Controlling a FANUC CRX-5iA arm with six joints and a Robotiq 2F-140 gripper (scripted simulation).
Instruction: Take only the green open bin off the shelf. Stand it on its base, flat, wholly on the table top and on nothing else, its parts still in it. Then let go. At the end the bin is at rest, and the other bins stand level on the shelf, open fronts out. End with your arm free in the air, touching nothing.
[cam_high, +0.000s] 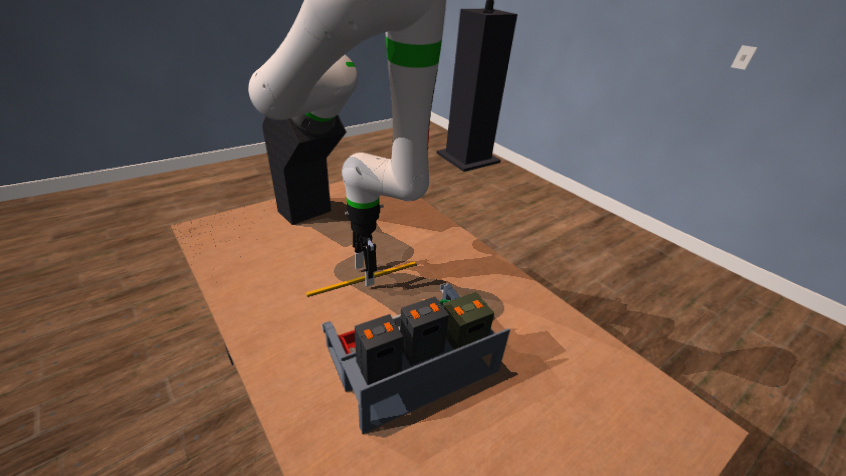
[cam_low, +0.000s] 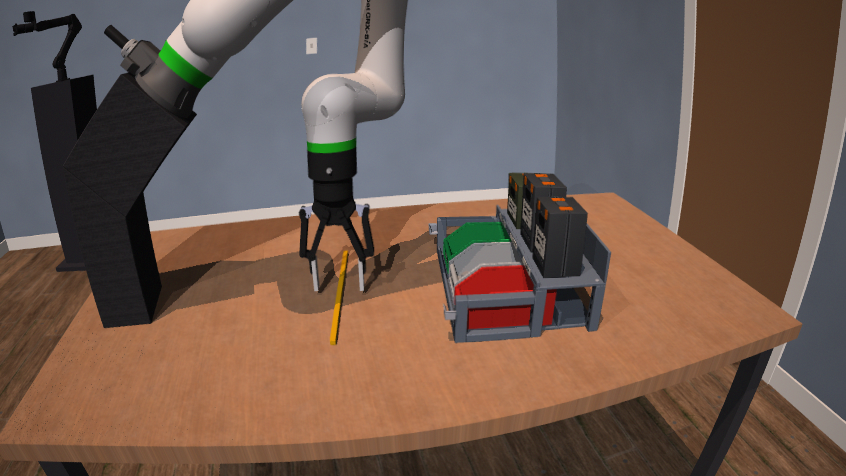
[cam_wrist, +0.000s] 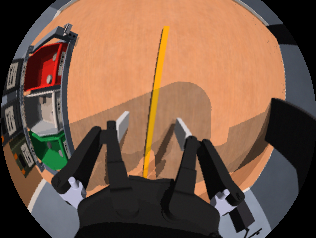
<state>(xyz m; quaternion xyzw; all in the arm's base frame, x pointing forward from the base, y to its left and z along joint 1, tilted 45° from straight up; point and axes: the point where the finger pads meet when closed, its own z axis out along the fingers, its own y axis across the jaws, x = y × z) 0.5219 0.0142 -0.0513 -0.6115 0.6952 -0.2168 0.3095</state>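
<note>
Now: hand 30 mm above the thin yellow bar. From my hand the other things lie so: green open bin: 320 mm ahead, 90 mm to the left; red bin: 300 mm ahead, 140 mm to the right; grey bin: 310 mm ahead, 20 mm to the right.
</note>
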